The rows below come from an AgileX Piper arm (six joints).
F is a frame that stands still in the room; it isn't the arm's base.
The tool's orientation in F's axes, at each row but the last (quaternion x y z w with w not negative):
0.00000 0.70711 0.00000 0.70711
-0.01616 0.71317 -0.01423 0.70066
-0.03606 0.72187 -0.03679 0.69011
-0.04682 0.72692 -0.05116 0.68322
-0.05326 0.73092 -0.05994 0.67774
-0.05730 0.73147 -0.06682 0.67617
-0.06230 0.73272 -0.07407 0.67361
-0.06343 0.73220 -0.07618 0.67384
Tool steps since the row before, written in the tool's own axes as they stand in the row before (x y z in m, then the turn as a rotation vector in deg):
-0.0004 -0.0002 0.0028 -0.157 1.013 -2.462
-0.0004 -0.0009 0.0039 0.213 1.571 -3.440
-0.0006 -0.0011 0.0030 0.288 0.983 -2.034
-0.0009 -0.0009 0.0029 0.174 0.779 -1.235
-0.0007 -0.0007 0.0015 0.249 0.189 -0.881
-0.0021 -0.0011 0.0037 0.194 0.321 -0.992
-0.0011 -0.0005 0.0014 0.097 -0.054 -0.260
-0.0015 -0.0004 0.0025 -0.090 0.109 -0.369
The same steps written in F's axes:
0.0028 -0.0002 0.0004 -2.462 1.013 0.157
0.0039 -0.0009 0.0004 -3.448 1.552 -0.219
0.0030 -0.0010 0.0006 -2.046 0.955 -0.296
0.0029 -0.0008 0.0008 -1.242 0.760 -0.204
0.0015 -0.0006 0.0007 -0.897 0.161 -0.210
0.0038 -0.0008 0.0020 -1.002 0.302 -0.171
0.0015 -0.0003 0.0011 -0.268 -0.065 -0.063
0.0026 -0.0002 0.0013 -0.359 0.134 0.096

